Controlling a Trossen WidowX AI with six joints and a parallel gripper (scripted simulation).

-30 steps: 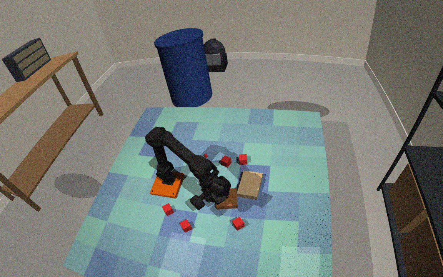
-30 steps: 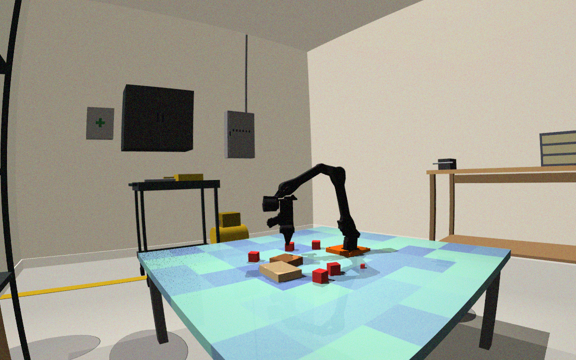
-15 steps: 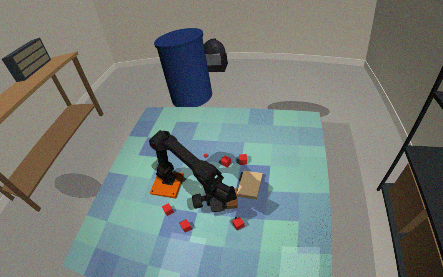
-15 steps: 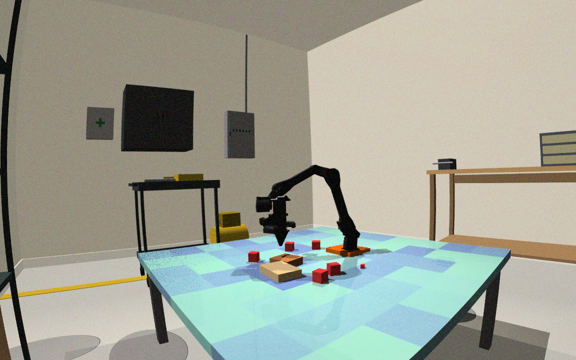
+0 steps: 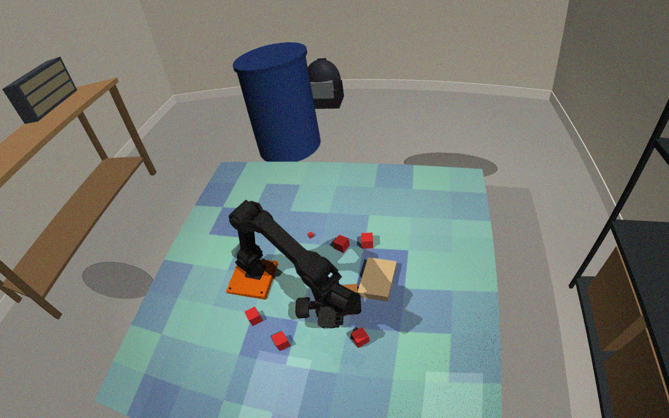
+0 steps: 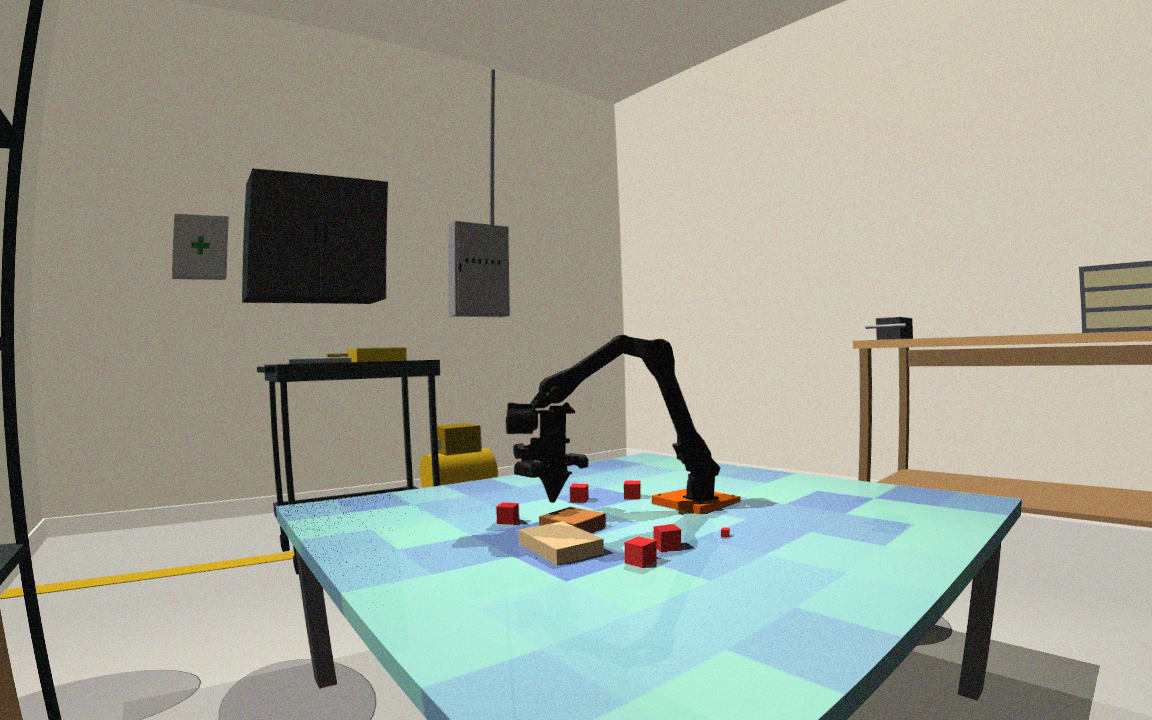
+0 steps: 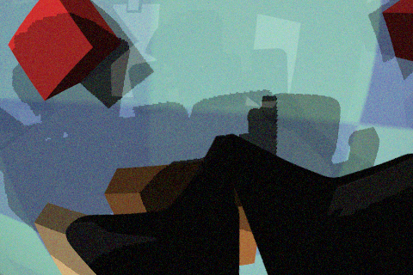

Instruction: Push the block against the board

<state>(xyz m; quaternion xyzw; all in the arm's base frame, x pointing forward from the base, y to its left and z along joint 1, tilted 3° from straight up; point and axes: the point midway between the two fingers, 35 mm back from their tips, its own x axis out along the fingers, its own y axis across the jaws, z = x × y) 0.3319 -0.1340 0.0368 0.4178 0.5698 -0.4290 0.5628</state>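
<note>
Right now the flat brown square block is 9 cm to the left of my gripper tip and 2 cm below it. The rest, counted from my gripper tip: board (19 cm to the left, 10 cm ahead, 2 cm below); tiny red piece (34 cm to the left, 19 cm behind, 3 cm below).
</note>
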